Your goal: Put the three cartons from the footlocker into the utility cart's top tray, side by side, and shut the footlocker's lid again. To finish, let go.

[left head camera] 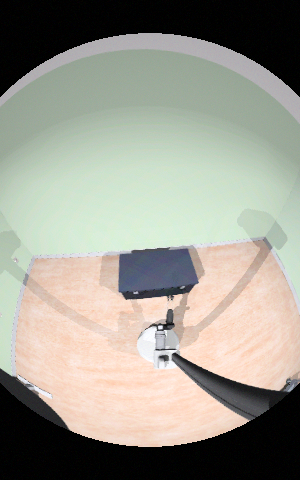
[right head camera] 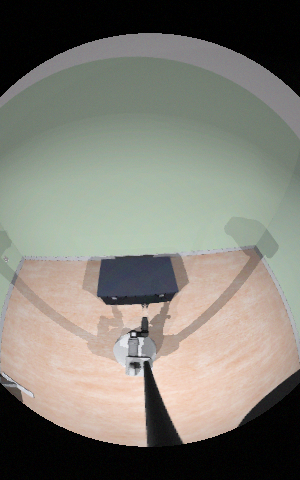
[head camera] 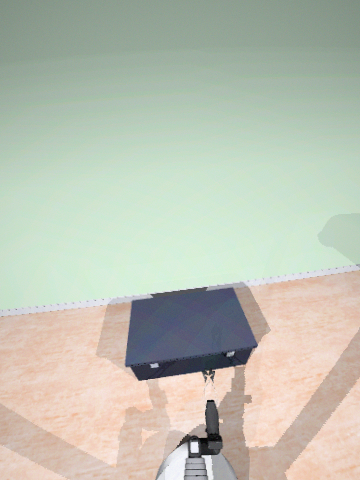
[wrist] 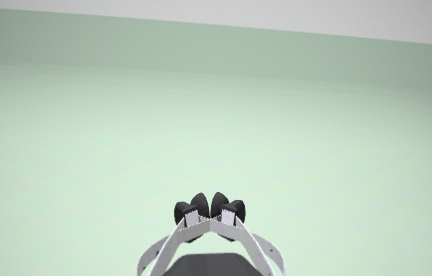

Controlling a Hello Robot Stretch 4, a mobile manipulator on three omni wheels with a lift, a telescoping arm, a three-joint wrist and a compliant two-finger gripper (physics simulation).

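Frame: origin at the robot's base, x ahead, y left, z up, level; metres.
Seen in the pictures: gripper, fingertip midpoint: [left head camera: 169,294] [right head camera: 144,301] [head camera: 208,367] [wrist: 209,208].
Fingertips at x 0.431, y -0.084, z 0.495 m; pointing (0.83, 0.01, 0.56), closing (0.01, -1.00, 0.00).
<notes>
A point is followed by its place in that frame.
The dark blue footlocker [head camera: 185,325] {y 0.026, x 0.747, z 0.324 m} [left head camera: 157,270] {y 0.003, x 0.750, z 0.325 m} [right head camera: 137,275] {y -0.005, x 0.773, z 0.324 m} stands on the floor against the wall, its lid lying down flat over the box. Two pale latches show on its front. My gripper [head camera: 208,374] {y -0.084, x 0.431, z 0.495 m} [left head camera: 170,298] {y -0.084, x 0.431, z 0.495 m} [right head camera: 145,305] {y -0.084, x 0.431, z 0.495 m} [wrist: 209,208] {y -0.084, x 0.431, z 0.495 m} is low at the footlocker's front, right of the middle, near the right latch. Its fingertips are together with no object between them. The wrist view faces the wall and ceiling, so the lid's front edge does not show there. The cartons and the utility cart cannot be made out in these views.
The green wall [head camera: 175,200] {y 0.054, x 1.274, z 1.009 m} [wrist: 215,140] {y -0.109, x 1.292, z 1.217 m} rises behind the footlocker. A pale bar-like object [left head camera: 37,387] [right head camera: 20,386] lies at the lower left. A small part of a grey metallic object [left head camera: 290,384] shows at the right edge of the left head view. Wooden floor [head camera: 305,325] {y -1.004, x 0.886, z -0.028 m} surrounds the footlocker's front and sides.
</notes>
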